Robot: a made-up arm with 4 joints.
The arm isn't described. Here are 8 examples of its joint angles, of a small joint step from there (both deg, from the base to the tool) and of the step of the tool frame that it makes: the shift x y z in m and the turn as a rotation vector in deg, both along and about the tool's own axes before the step.
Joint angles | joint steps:
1: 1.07 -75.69 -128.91 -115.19 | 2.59 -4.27 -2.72 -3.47
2: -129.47 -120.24 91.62 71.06 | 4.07 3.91 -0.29 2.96
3: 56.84 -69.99 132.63 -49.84 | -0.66 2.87 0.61 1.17
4: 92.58 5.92 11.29 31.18 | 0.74 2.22 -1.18 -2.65
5: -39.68 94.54 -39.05 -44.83 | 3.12 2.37 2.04 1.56
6: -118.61 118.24 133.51 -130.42 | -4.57 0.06 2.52 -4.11
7: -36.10 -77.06 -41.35 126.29 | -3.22 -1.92 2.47 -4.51
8: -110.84 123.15 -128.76 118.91 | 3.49 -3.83 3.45 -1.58
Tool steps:
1: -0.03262 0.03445 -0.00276 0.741 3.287 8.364
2: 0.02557 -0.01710 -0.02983 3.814 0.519 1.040
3: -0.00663 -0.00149 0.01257 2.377 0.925 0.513
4: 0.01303 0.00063 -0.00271 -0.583 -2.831 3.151
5: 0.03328 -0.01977 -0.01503 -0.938 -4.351 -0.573
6: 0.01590 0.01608 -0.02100 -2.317 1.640 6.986
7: -0.00616 0.03332 -0.01435 -1.291 2.916 8.155
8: -0.03622 0.02756 -0.01881 1.658 6.848 2.837
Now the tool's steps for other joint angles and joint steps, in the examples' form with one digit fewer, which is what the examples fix.
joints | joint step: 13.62 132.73 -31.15 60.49 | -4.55 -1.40 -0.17 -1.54
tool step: -0.0032 -0.0404 0.0370 -4.17 -1.29 -0.63
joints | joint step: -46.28 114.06 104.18 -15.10 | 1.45 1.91 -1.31 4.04
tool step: -0.0011 -0.0181 0.0070 -0.29 1.84 -2.49
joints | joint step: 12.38 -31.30 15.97 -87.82 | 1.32 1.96 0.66 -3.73
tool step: 0.0053 0.0001 -0.0028 -2.07 0.47 3.64
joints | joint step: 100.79 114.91 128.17 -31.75 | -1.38 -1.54 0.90 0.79
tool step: 0.0020 0.0072 -0.0096 -0.73 -1.84 -1.21
